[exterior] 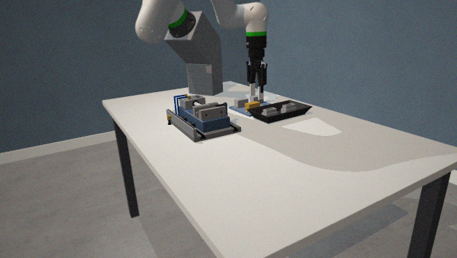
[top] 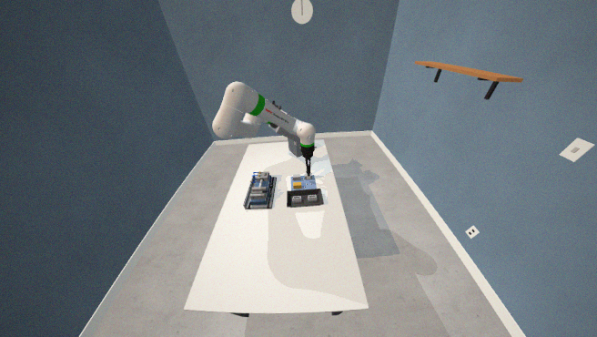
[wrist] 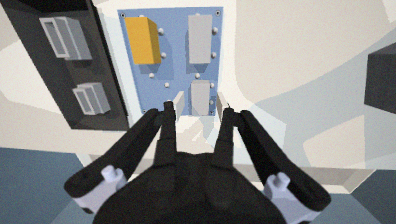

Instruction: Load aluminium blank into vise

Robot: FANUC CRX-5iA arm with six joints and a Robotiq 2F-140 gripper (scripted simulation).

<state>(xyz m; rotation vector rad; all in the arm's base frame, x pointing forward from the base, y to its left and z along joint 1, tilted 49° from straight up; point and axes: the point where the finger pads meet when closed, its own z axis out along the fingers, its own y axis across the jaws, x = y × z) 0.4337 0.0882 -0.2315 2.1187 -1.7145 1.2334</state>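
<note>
Now: hand 90 mm to the left of the aluminium blank and 40 mm above it. The rest, counted from my hand: brass blank (90 mm to the right, 90 mm ahead, 40 mm below).
</note>
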